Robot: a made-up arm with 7 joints. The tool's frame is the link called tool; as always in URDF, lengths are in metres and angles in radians. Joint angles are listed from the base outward. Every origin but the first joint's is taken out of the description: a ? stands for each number. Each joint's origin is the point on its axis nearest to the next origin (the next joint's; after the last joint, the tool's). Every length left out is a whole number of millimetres.
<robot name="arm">
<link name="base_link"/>
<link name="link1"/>
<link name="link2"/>
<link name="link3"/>
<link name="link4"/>
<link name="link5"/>
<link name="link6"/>
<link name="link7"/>
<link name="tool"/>
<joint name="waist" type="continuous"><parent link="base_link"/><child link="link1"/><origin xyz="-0.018 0.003 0.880" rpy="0.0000 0.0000 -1.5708"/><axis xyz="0 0 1"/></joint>
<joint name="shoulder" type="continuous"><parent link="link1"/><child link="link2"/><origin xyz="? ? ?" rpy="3.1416 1.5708 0.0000"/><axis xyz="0 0 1"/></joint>
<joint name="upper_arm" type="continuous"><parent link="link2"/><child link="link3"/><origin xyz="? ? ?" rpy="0.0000 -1.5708 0.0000"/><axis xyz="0 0 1"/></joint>
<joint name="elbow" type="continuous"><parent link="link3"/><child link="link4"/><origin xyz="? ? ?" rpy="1.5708 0.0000 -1.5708"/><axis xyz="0 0 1"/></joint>
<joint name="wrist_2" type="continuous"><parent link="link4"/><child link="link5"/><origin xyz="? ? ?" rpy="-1.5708 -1.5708 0.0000"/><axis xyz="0 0 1"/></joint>
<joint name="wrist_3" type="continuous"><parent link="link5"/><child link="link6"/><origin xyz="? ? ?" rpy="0.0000 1.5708 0.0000"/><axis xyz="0 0 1"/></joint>
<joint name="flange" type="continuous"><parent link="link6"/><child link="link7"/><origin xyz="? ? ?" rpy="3.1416 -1.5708 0.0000"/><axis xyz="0 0 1"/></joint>
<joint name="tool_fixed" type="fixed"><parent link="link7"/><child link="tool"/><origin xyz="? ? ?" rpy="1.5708 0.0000 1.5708"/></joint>
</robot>
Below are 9 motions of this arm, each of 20 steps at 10 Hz.
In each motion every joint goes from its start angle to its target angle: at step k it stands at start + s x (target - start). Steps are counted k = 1, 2, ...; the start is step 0. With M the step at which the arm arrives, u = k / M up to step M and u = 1 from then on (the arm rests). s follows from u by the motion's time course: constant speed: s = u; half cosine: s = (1 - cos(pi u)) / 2; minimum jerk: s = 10 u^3 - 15 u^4 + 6 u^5.
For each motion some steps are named. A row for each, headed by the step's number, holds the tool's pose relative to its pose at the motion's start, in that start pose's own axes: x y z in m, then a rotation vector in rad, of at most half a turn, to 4 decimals.
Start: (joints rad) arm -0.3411 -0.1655 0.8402 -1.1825 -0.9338 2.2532 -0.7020
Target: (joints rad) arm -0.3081 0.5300 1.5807 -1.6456 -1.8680 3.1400 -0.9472
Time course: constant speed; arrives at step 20
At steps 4, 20:
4: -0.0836 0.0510 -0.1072 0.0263 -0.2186 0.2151
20: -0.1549 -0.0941 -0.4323 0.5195 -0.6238 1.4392

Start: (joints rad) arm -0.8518 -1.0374 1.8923 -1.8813 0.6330 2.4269 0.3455
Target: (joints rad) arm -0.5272 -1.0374 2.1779 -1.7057 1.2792 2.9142 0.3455
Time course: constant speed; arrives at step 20
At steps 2, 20:
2: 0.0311 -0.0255 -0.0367 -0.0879 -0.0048 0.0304
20: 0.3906 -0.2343 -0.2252 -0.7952 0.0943 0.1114

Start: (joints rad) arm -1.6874 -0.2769 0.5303 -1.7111 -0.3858 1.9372 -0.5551
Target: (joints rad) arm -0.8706 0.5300 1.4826 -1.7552 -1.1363 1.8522 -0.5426
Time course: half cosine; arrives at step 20
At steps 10, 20:
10: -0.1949 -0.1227 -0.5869 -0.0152 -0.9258 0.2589
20: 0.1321 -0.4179 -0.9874 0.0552 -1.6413 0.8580

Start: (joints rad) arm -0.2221 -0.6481 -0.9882 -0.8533 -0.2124 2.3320 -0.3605
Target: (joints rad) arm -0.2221 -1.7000 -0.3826 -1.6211 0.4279 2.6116 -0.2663
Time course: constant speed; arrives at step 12
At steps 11, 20:
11: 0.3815 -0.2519 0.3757 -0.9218 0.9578 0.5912
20: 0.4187 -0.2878 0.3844 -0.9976 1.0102 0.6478

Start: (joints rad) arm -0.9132 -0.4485 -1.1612 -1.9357 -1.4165 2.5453 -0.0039
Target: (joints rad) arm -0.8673 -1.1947 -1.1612 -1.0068 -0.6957 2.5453 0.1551
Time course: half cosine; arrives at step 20
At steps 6, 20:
6: 0.1058 -0.0567 0.2097 0.0312 0.3977 0.1018
20: 1.0417 -0.1809 0.4943 0.0953 1.9021 0.5940

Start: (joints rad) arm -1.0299 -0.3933 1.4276 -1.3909 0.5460 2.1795 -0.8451
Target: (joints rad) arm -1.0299 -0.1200 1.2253 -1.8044 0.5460 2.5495 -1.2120
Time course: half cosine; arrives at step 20
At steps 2, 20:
2: 0.0085 0.0020 0.0092 0.0031 0.0032 0.0005
20: 0.4187 0.1062 0.2542 0.1014 0.1172 -0.0583

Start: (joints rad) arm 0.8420 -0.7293 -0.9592 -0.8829 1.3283 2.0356 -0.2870
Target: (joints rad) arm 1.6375 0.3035 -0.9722 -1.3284 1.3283 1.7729 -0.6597
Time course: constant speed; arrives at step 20
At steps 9, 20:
9: 0.4467 0.5598 0.3797 -0.0108 0.2629 -0.7065
20: 1.3504 0.7380 0.3567 -0.2139 0.4111 -1.5939

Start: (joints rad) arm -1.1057 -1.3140 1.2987 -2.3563 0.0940 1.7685 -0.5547
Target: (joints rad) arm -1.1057 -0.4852 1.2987 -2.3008 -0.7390 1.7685 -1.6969
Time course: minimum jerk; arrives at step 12
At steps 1, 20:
1: -0.0001 0.0003 0.0005 0.0001 -0.0088 -0.0014
20: -0.0333 0.0875 0.1057 0.0680 -1.7420 -0.1108

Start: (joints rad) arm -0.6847 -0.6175 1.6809 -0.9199 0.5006 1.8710 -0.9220
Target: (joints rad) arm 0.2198 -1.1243 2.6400 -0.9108 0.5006 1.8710 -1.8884
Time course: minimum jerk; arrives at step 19
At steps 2, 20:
2: -0.0110 0.0019 -0.0132 -0.0094 -0.0240 0.0060
20: 0.0726 -0.3105 -1.6005 -0.7292 -2.4031 0.7343

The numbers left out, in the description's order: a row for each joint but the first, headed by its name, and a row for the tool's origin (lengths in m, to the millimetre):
shoulder: -0.022 -0.009 0.000
upper_arm: -0.520 0.002 0.000
elbow: 0.036 -0.123 0.000
wrist_2: -0.146 0.582 0.000
wrist_3: 0.020 -0.024 0.000
flange: 0.024 0.147 0.000
tool: -0.021 -0.017 0.000

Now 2 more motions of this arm.
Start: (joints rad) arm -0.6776 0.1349 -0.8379 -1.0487 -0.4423 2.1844 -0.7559
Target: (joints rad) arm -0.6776 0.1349 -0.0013 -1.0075 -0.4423 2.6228 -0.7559
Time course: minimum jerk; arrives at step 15
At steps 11, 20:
11: -0.1752 -0.3858 -0.1938 -0.0289 -0.1131 0.9495
20: -0.1712 -0.4451 -0.2131 -0.0426 -0.1070 1.0819

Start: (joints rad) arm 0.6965 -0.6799 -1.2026 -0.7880 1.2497 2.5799 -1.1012
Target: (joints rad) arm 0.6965 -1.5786 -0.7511 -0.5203 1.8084 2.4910 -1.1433
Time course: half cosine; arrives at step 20
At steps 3, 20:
3: -0.0209 -0.0352 0.0254 -0.0123 0.0510 0.0670
20: -0.0977 -0.8378 0.3844 -0.3106 0.6079 1.3938

